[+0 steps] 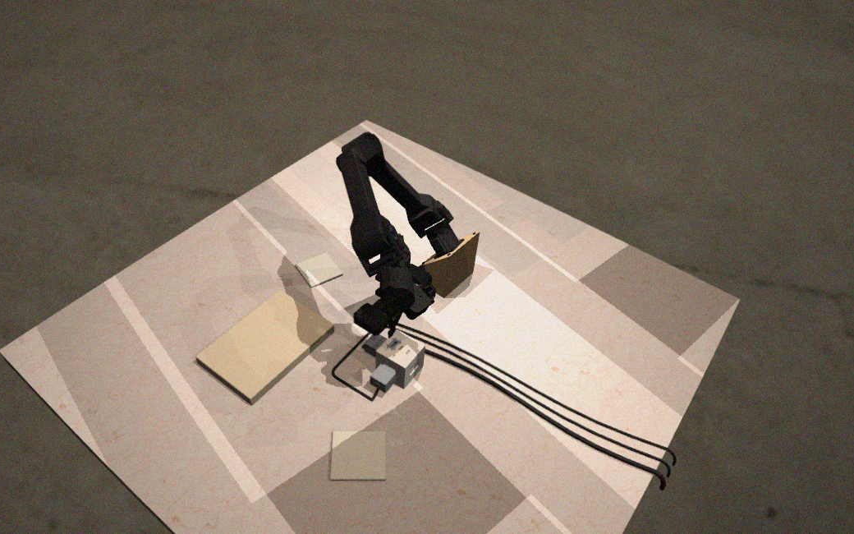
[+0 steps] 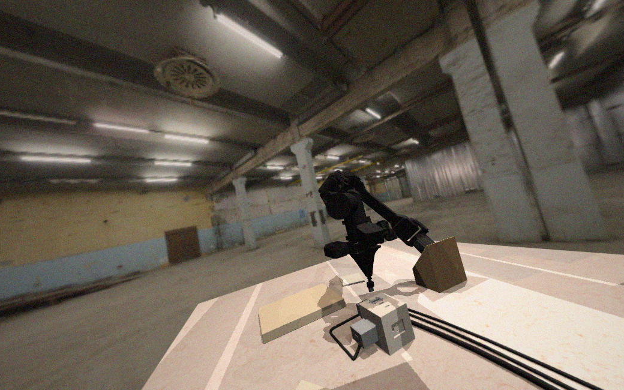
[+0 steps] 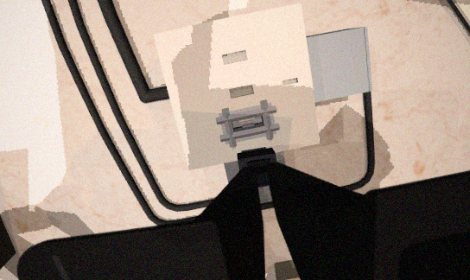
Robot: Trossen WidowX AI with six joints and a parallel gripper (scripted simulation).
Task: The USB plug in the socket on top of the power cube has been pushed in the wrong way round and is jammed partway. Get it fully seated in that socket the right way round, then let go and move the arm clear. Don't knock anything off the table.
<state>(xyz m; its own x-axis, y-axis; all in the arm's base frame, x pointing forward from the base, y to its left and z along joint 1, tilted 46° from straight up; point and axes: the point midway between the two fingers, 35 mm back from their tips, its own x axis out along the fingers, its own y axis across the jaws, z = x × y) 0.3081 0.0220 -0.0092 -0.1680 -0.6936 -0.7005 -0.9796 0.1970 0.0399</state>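
Now: gripper tip 2 cm above the black usb plug. The rest, counted from my gripper tip: usb socket: 6 cm below; tan board: 26 cm to the right, 12 cm below, 11 cm ahead.
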